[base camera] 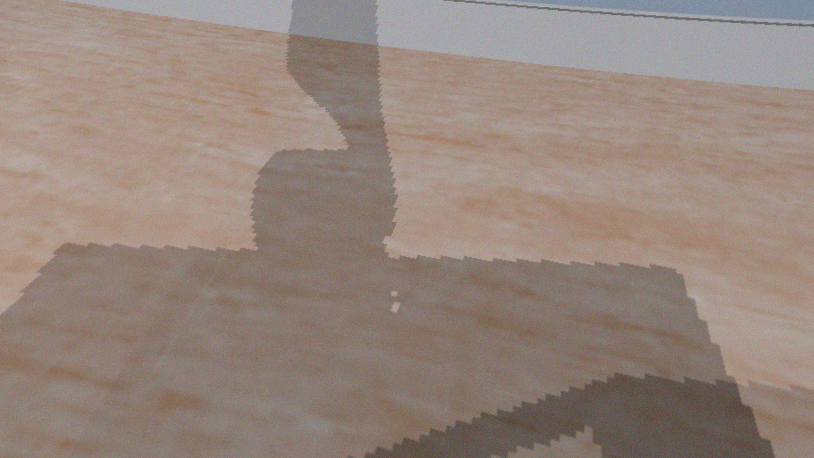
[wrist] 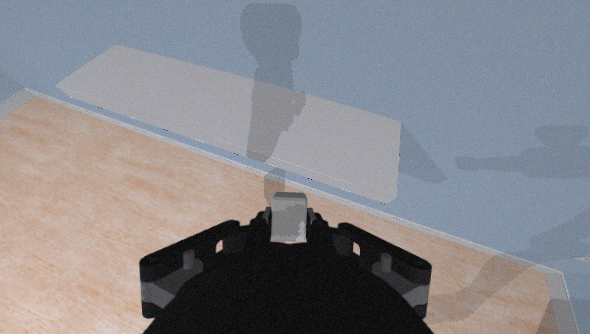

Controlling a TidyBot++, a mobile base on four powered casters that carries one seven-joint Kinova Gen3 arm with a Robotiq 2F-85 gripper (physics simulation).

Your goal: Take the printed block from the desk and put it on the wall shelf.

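My gripper [wrist: 289,216] is shut on the printed block [wrist: 288,218], a small light grey block held upright between the fingertips at the lower middle of the wrist view. The wall shelf [wrist: 165,95] is a pale grey board on the blue wall, seen from above, beyond the fingertips and running from upper left to right. The arm's shadow falls across its middle. The block shows just below the shelf's near edge in the wrist view; the height between them is hard to tell. Neither gripper, block nor shelf shows in the base camera view.
A wood-patterned floor [base camera: 569,142] [wrist: 100,200] stretches up to the wall. A pale skirting strip [base camera: 626,51] [wrist: 450,242] runs along the wall's foot. The blue wall [base camera: 711,8] [wrist: 475,65] rises behind the shelf. Shadows of the robot lie on floor and wall.
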